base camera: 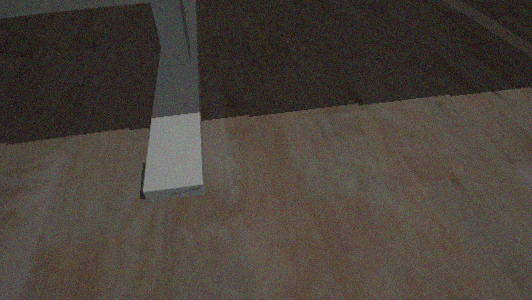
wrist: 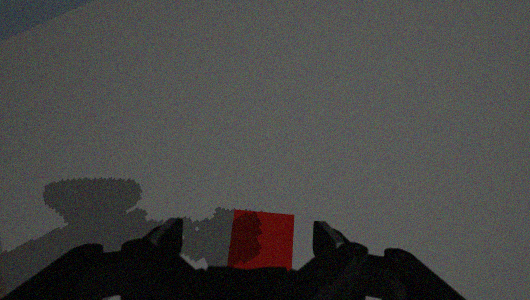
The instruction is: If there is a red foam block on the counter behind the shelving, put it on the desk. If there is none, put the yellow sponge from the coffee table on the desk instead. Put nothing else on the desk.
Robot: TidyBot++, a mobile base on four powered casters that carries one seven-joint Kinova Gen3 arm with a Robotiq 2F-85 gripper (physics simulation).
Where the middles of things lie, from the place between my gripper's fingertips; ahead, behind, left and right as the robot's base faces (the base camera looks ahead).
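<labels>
Compared with the red foam block (wrist: pixel 259 239), my gripper is 100 mm higher than it, 20 mm past it and 10 mm to the right of it.
</labels>
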